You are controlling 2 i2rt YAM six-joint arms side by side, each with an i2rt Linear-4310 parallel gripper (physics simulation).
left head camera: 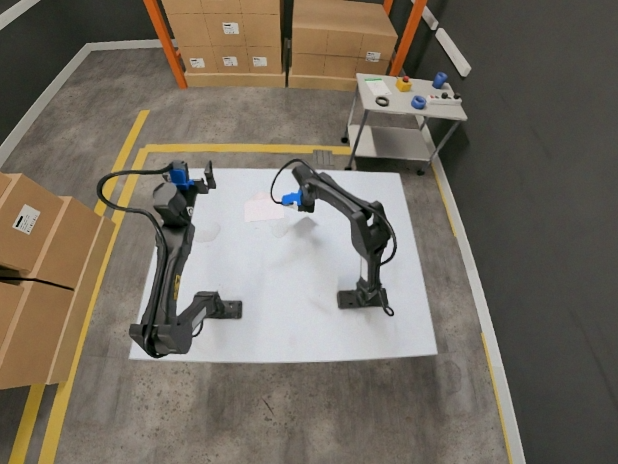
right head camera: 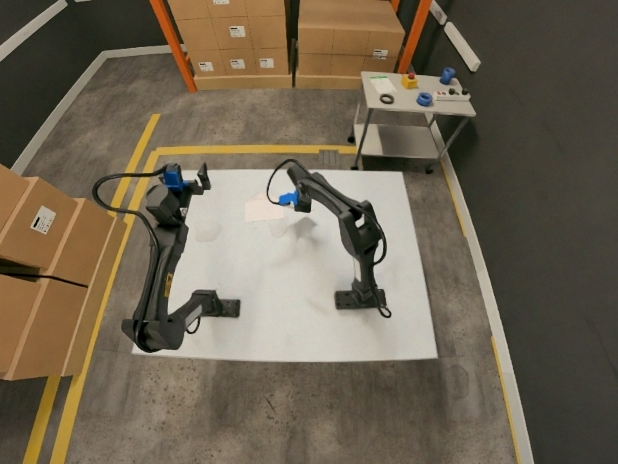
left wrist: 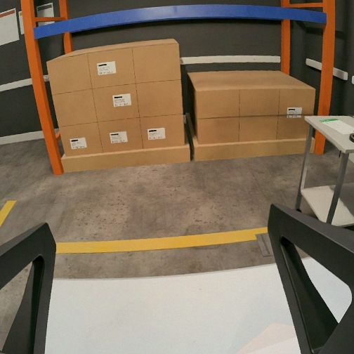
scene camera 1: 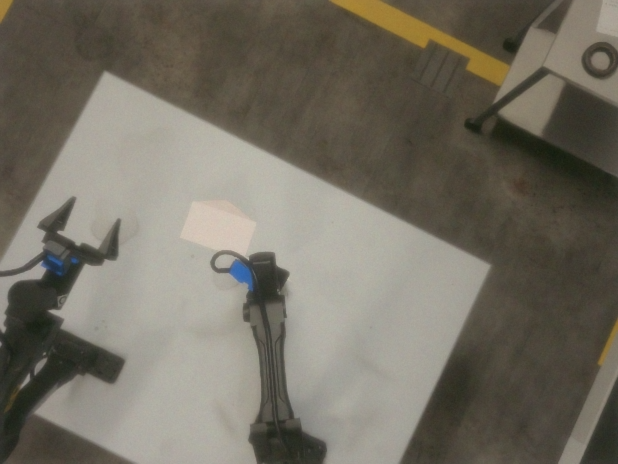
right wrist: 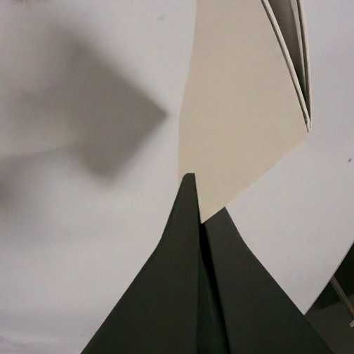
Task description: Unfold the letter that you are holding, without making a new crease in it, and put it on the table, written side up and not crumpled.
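Note:
My right gripper [right wrist: 193,186] is shut on a corner of the cream letter [right wrist: 235,110]. The letter is still folded; stacked layers show along its upper right edge in the right wrist view, and no writing shows. It hangs above the white table [left head camera: 280,320] [right head camera: 280,320] [scene camera 1: 325,215] [right wrist: 120,280], and a shadow lies below. In both head views, the right arm hides most of the letter. My left gripper [scene camera 1: 96,209] [left wrist: 157,227] is open and empty, raised over the table's far left part, fingers pointing toward the shelving.
A pale pink envelope [left head camera: 264,210] [right head camera: 264,210] [scene camera 1: 217,227] [left wrist: 270,340] lies with its flap open on the table between the grippers. A grey cart [left head camera: 367,107] [right head camera: 372,106] stands beyond the far right corner. Stacked cartons [left head camera: 225,35] [right head camera: 230,37] [left wrist: 120,100] stand behind the table.

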